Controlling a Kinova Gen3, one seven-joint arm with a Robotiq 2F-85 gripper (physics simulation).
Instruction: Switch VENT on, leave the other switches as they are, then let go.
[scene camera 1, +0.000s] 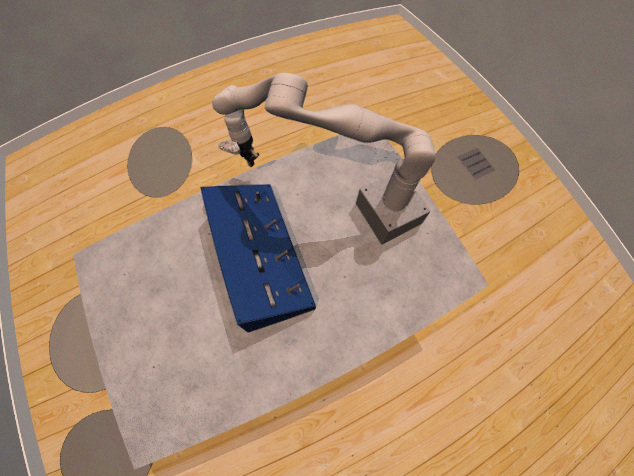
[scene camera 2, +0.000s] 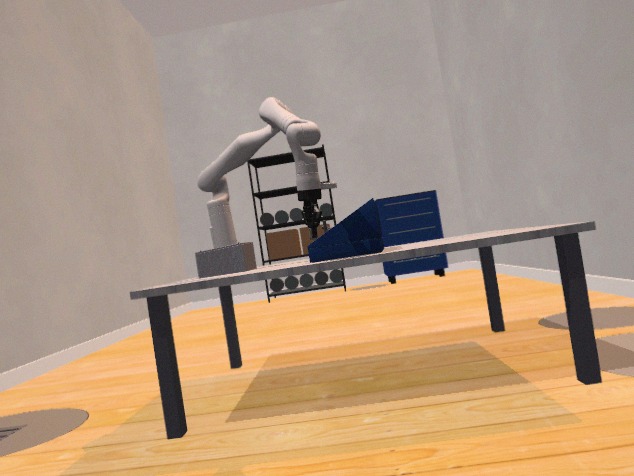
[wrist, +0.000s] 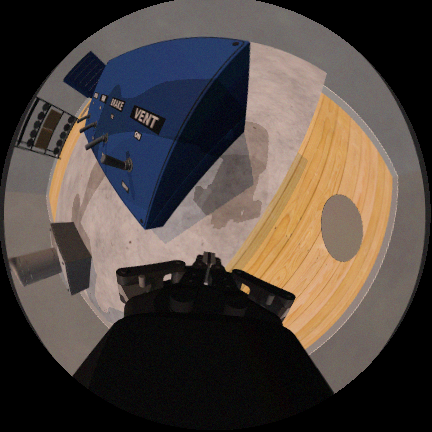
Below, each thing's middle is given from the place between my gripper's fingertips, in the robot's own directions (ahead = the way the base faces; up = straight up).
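The blue sloped switch panel (scene camera 1: 257, 282) is there in my scene. It sits 350 mm to the left of my hand and 70 mm ahead of it, and the panel is 10 mm above my hand.
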